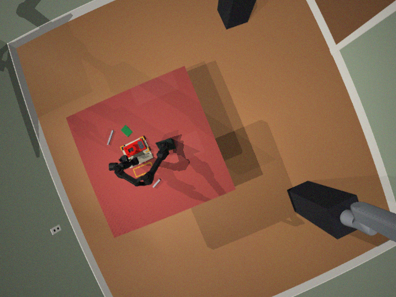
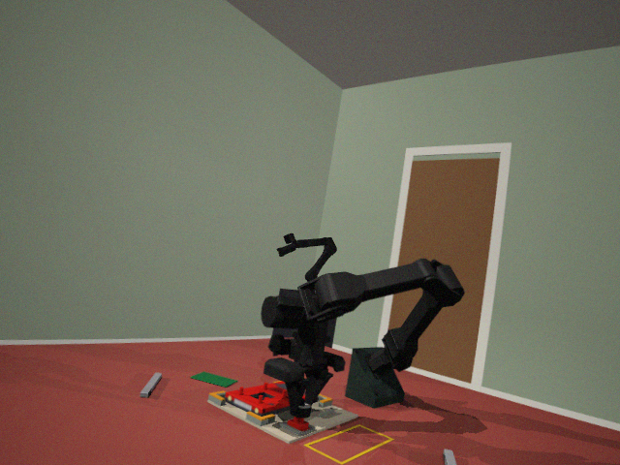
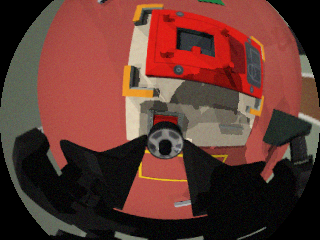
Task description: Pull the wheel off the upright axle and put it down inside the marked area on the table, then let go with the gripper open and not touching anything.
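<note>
Now: the pale baseplate 10 cm to the right of my gripper tip, 5 cm behind it and 3 cm below it. Round my gripper tip: dark grey wheel (right at my gripper tip); then green flat plate (32 cm to the right, 4 cm below, 4 cm behind).
</note>
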